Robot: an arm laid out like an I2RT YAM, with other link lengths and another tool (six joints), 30 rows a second.
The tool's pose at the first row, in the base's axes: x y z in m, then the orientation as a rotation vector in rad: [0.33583, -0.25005, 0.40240, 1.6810, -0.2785, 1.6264]
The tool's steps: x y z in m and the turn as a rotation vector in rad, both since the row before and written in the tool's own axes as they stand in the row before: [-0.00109, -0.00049, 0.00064, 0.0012, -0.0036, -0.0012]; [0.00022, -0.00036, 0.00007, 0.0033, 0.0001, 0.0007]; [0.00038, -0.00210, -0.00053, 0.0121, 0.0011, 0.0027]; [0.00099, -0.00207, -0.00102, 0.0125, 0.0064, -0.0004]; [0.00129, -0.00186, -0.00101, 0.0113, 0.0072, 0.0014]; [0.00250, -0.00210, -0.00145, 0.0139, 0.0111, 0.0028]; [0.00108, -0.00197, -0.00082, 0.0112, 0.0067, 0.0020]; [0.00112, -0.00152, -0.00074, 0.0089, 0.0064, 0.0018]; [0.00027, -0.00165, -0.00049, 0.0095, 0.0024, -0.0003]
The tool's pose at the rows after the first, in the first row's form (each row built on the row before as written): [0.33645, -0.25050, 0.40128, 1.6848, -0.2783, 1.6231]; [0.33677, -0.25022, 0.40136, 1.6873, -0.2763, 1.6250]; [0.33775, -0.24831, 0.40089, 1.6957, -0.2688, 1.6326]; [0.33841, -0.24589, 0.40095, 1.6995, -0.2556, 1.6423]; [0.33897, -0.24351, 0.40136, 1.7019, -0.2445, 1.6535]; [0.33948, -0.24026, 0.40275, 1.7029, -0.2307, 1.6699]; [0.34015, -0.23797, 0.40294, 1.7056, -0.2203, 1.6811]; [0.34059, -0.23603, 0.40334, 1.7068, -0.2117, 1.6910]; [0.34118, -0.23444, 0.40293, 1.7116, -0.2026, 1.6963]
